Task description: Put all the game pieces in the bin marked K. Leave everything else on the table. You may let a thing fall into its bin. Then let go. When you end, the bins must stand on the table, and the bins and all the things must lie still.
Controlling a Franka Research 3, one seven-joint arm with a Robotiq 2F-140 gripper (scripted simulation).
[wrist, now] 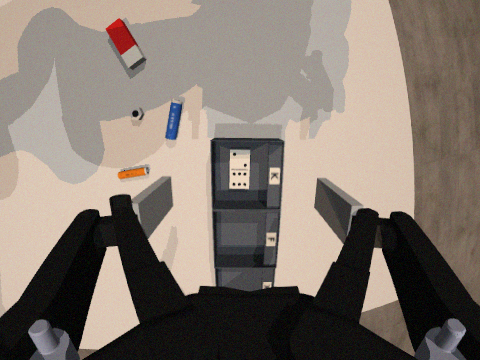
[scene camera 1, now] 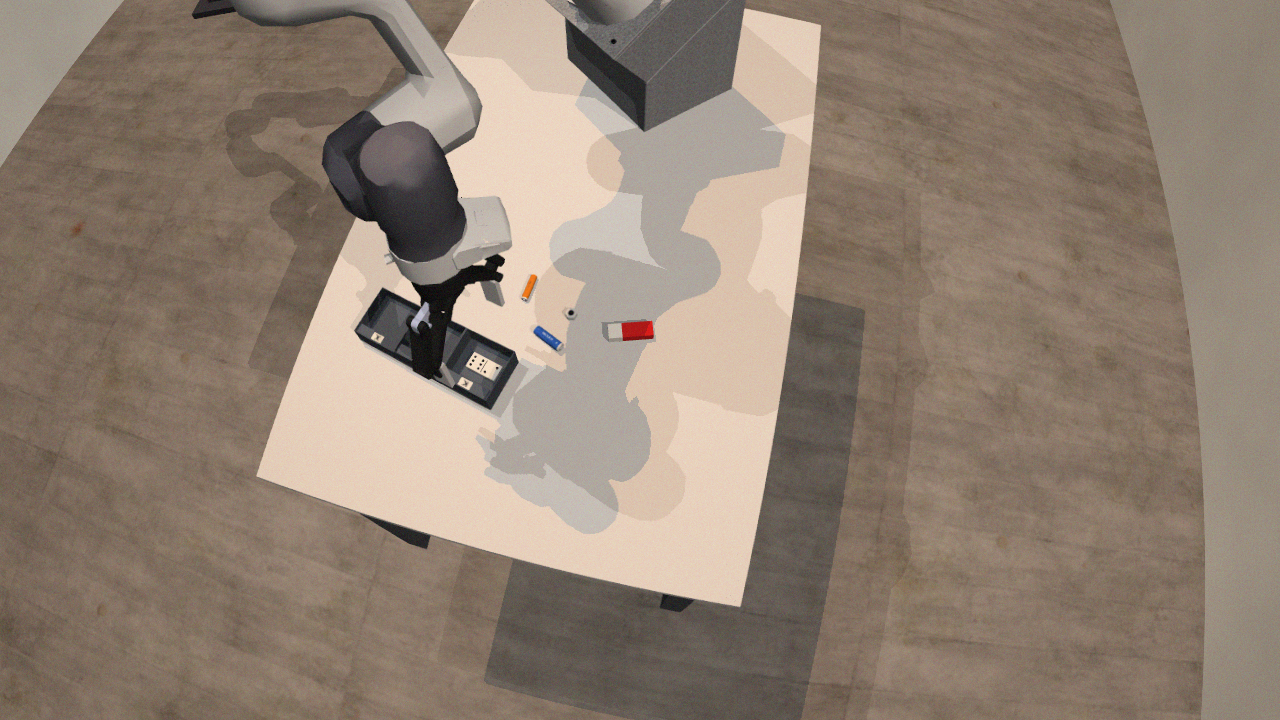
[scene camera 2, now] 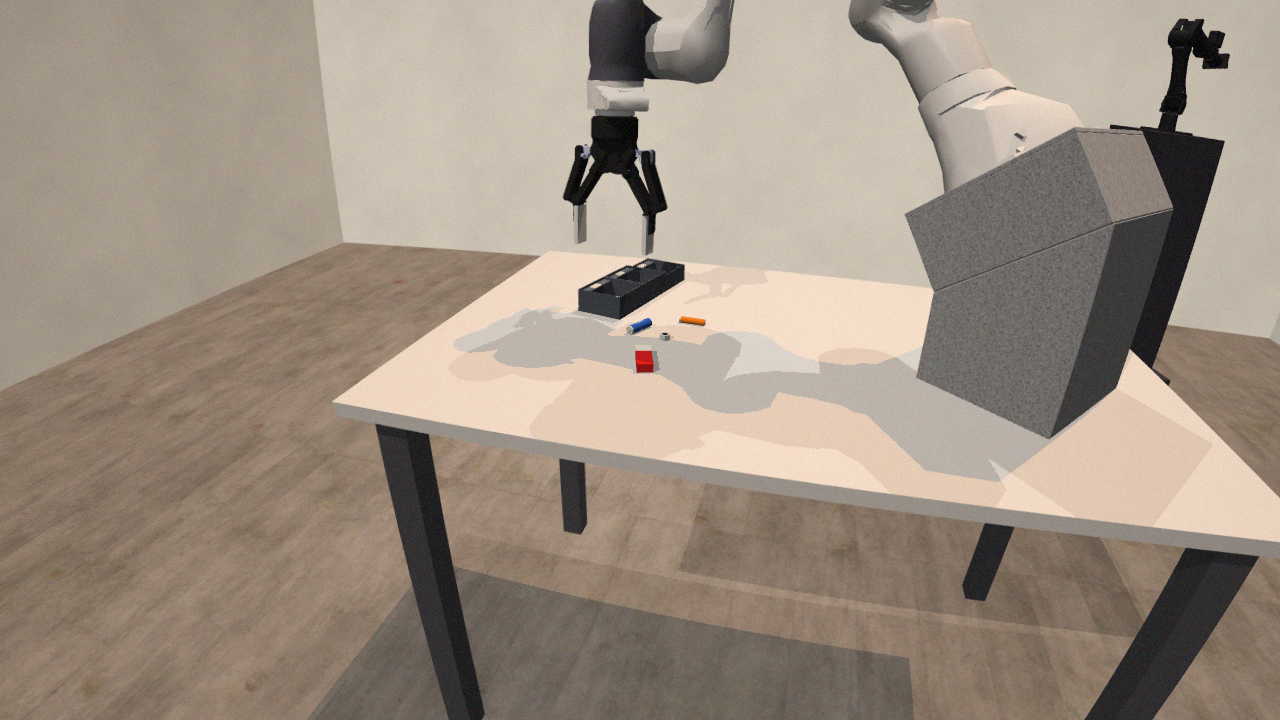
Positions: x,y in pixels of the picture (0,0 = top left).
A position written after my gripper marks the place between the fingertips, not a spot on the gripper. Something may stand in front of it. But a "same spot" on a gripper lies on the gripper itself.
my gripper: wrist 244,192; scene camera 1; scene camera 2
same spot on my gripper: (scene camera 2: 652,202) = (scene camera 1: 498,263)
